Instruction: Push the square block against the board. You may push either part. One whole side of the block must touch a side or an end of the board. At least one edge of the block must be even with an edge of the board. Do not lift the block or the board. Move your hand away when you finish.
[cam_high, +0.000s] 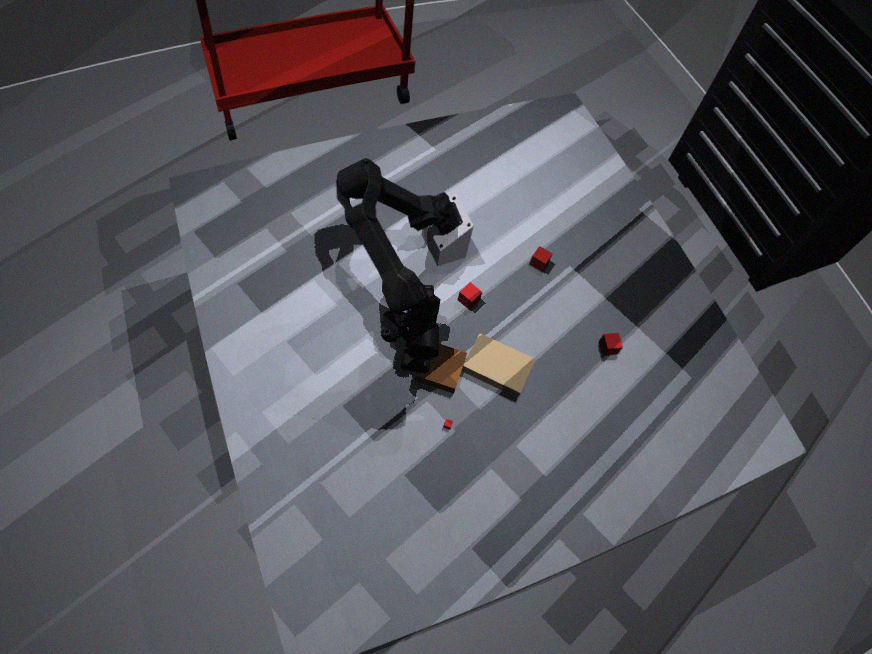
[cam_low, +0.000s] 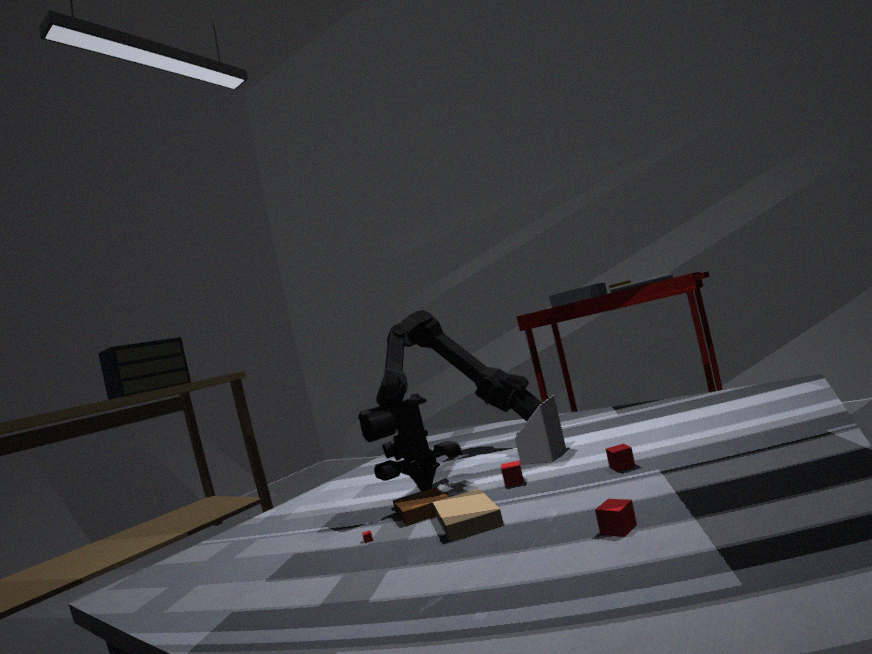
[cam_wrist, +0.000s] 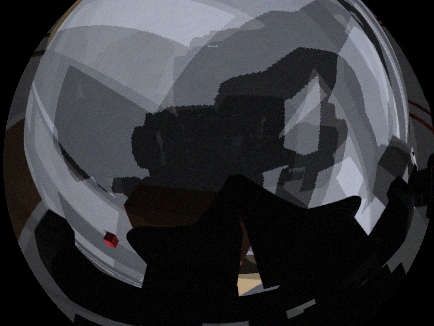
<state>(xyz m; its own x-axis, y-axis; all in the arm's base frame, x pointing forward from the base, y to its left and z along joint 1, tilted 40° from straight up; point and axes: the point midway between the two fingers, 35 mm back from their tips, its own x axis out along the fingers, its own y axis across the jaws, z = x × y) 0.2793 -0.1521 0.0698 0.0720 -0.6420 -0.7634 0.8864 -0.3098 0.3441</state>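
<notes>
The square block is 60 mm ahead of my gripper tip, 30 mm to the left of it and 10 mm above it. The rest, counted from my gripper tip: tiny red cube (200 mm ahead); then tan board (160 mm to the left, 100 mm ahead, 10 mm above).
</notes>
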